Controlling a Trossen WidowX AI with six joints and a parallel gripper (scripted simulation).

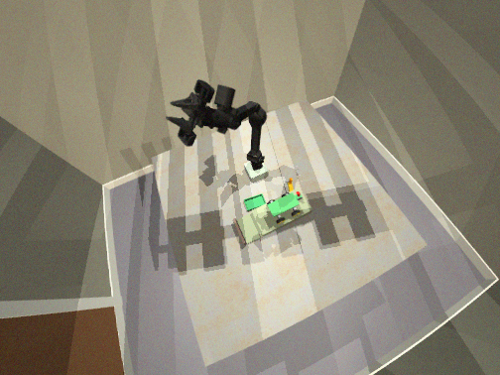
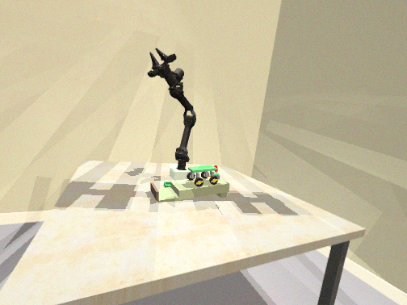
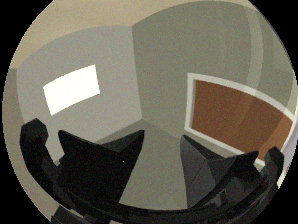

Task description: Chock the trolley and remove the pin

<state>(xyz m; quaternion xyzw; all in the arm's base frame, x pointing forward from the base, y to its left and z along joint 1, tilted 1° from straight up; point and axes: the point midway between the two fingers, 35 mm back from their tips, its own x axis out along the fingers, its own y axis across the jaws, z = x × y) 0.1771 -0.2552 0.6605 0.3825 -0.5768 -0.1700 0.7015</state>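
Now: the yellow chock 10 mm ahead of my gripper tip, 430 mm to the left of it and 720 mm below it. The rest, counted from my gripper tip: red-headed stop pin: 120 mm ahead, 410 mm to the left, 620 mm below; brown stop plate: 160 mm ahead, 50 mm to the left, 710 mm below; trolley: 150 mm ahead, 310 mm to the left, 630 mm below.
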